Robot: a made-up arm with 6 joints. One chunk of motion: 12 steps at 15 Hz.
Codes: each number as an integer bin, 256 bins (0 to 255) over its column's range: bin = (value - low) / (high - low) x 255, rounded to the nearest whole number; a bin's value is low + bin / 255 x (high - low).
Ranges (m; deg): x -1.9..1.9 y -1.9..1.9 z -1.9..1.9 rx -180..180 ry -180..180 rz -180..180
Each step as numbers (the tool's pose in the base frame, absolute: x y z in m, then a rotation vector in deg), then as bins.
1 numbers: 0.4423 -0.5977 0.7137 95.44 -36.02 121.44
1 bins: 157 87 175 195 102 214
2 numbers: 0.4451 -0.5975 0.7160 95.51 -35.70 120.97
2 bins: 157 87 176 195 102 213
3 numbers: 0.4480 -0.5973 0.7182 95.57 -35.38 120.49
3 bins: 158 87 176 195 102 213
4 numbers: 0.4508 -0.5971 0.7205 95.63 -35.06 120.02
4 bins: 158 87 176 195 103 213
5 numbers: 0.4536 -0.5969 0.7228 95.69 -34.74 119.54
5 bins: 158 87 176 195 103 212
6 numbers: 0.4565 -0.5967 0.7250 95.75 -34.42 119.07
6 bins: 158 87 176 195 103 212
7 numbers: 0.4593 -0.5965 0.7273 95.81 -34.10 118.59
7 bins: 158 87 176 195 103 212
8 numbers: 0.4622 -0.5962 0.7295 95.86 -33.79 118.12
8 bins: 159 87 176 195 104 211
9 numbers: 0.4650 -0.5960 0.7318 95.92 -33.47 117.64
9 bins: 159 88 177 195 104 211
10 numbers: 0.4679 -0.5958 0.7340 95.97 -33.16 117.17
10 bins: 159 88 177 195 104 210
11 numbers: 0.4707 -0.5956 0.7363 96.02 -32.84 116.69
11 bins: 159 88 177 196 104 210
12 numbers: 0.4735 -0.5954 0.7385 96.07 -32.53 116.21
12 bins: 159 88 177 196 104 210
